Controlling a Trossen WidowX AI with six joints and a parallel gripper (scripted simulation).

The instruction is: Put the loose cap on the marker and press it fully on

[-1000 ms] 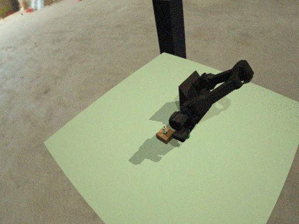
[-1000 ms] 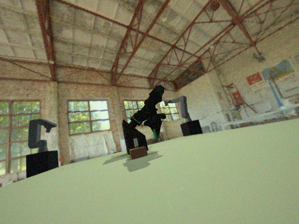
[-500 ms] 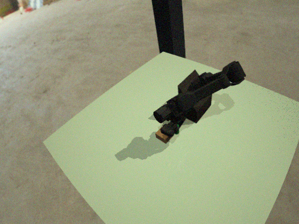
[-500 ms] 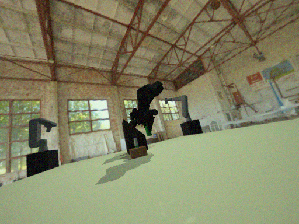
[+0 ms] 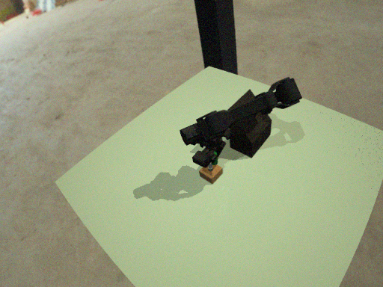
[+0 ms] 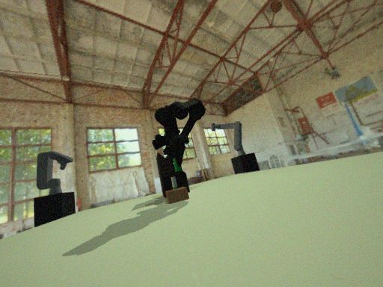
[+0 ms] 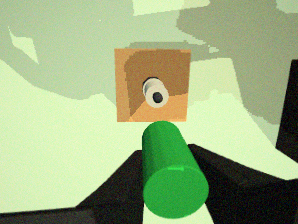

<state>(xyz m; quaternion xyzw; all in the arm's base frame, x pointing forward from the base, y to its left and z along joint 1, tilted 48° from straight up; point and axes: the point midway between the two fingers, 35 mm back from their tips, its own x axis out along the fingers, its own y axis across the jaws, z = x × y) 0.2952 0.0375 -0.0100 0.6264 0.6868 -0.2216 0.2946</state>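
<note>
Right now my gripper tip is 50 mm above the marker and 30 mm to the left of it. Round my gripper tip: green cap: 10 mm above; then holder block: 100 mm below, 30 mm to the right.
</note>
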